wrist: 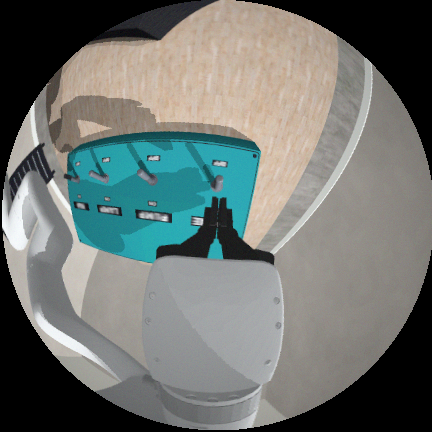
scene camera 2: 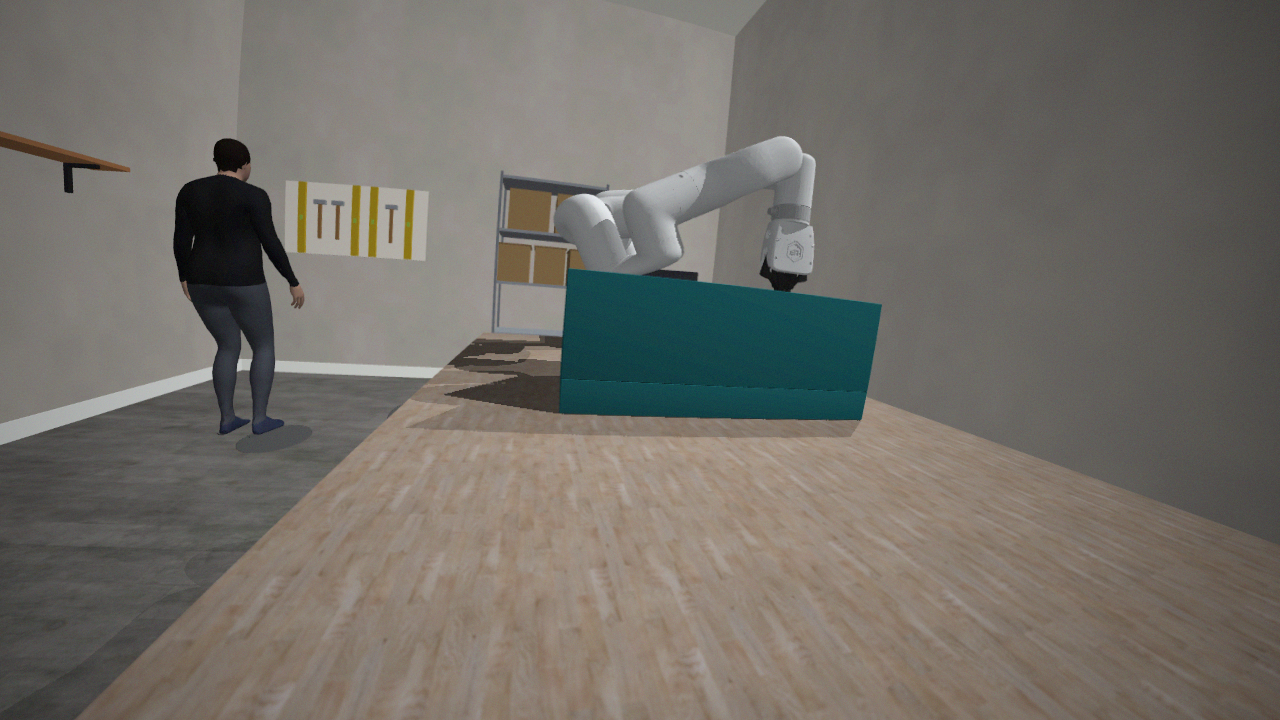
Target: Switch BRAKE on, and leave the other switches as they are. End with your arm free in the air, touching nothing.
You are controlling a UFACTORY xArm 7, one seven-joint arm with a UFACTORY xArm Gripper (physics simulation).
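Frame: origin at the arm's base, x ahead, y left, z up, level; centimetres.
Seen in the pictures: gripper, fingertip midpoint: [wrist: 217,205].
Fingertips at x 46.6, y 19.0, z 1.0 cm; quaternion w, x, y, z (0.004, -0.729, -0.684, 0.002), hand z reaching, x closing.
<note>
Offsets run from my fingertips to a thing's top centre. "pt": to the spot under its first point. Level surfaces: height alone.
A teal switch panel [scene camera 2: 716,344] [wrist: 175,240] stands on the table, its back towards the scene camera. In the wrist view its face carries a row of grey levers: a far left one @[pt dx -3.1, dy -35.4, dz -5.9 cm] [wrist: 72,178], a second @[pt dx -1.9, dy -23.5, dz -5.8 cm] [wrist: 99,176], a third @[pt dx -0.9, dy -11.5, dz -5.4 cm] [wrist: 147,176] and a far right one @[pt dx -0.1, dy -0.2, dz -4.3 cm] [wrist: 217,183]. The first three lean to the left in that view; the far right one looks short and nearly upright. The labels are too blurred to read, so I cannot tell which is BRAKE. My gripper [scene camera 2: 782,284] [wrist: 217,205] is shut and empty, its tips just below the far right lever in the wrist view; contact cannot be told.
The panel stands on a long wooden table @[dz -17.2 cm] [scene camera 2: 626,537]. A person [scene camera 2: 228,232] stands on the floor left of the table. A shelf unit [scene camera 2: 497,259] with boxes is at the back. A wall [scene camera 2: 1029,223] runs along the right side. A dark object [wrist: 150,25] lies beyond the panel.
</note>
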